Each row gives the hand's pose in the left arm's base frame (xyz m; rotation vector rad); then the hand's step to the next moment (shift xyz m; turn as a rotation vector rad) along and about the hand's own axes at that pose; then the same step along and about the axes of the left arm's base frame.
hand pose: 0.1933 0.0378 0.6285 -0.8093 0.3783 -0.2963
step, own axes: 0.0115 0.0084 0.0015 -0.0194 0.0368 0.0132
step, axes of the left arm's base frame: 0.0119 0.0019 -0.0078 -0.0074 0.0403 -0.0150
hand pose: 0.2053 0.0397 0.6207 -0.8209 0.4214 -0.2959
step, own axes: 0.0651 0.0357 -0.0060 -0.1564 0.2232 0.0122
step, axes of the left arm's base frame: 0.0576 -0.0075 -0.0467 -0.1110 0.2169 -0.1228
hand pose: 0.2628 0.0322 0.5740 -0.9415 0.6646 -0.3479
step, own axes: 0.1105 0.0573 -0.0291 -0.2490 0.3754 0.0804
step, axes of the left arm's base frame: 0.0634 -0.0469 -0.1006 -0.1366 0.3946 -0.1871
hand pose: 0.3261 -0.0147 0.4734 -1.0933 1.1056 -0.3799
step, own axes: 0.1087 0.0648 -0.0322 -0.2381 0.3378 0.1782
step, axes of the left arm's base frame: 0.0053 -0.0652 -0.1130 -0.0385 0.4197 -0.1580
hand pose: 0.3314 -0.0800 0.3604 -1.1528 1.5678 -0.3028
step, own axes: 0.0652 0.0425 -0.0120 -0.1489 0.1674 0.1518
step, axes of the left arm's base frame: -0.0261 -0.0350 -0.0656 0.0327 0.2558 -0.0820
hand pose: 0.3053 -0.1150 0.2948 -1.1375 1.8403 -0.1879
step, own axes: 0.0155 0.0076 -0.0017 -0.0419 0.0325 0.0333
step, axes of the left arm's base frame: -0.0082 -0.0082 -0.0130 0.0111 0.0608 -0.0099
